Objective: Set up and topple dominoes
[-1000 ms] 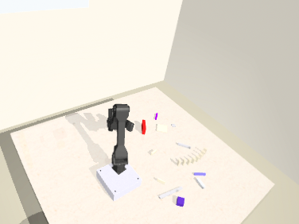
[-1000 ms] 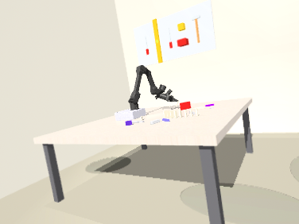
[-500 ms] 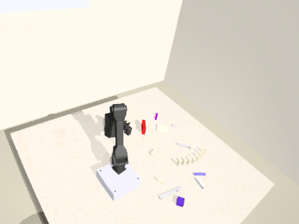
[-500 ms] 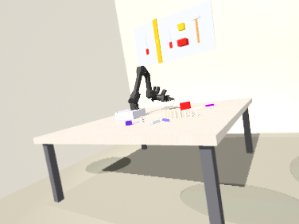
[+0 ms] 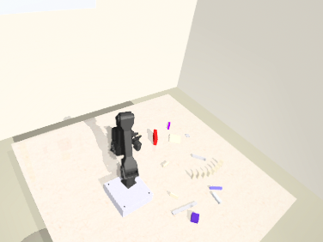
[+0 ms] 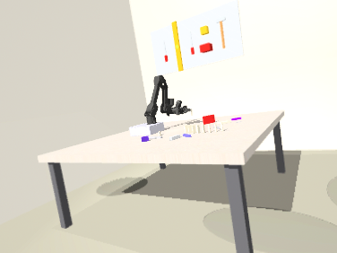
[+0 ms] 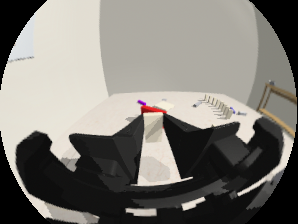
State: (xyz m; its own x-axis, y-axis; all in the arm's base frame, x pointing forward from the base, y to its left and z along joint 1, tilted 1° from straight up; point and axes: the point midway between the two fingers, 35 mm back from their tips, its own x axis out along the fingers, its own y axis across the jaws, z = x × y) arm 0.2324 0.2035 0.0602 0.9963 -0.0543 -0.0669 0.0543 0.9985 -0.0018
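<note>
My gripper tip is now 140 mm short of the red block, 20 mm to the left of it and 90 mm above it. From my gripper tip the other things lie so: flat cream block 260 mm ahead, 100 mm to the right, 120 mm below; then purple cube 130 mm behind, 570 mm to the right, 110 mm below; then grey bar 120 mm behind, 500 mm to the right, 120 mm below.
</note>
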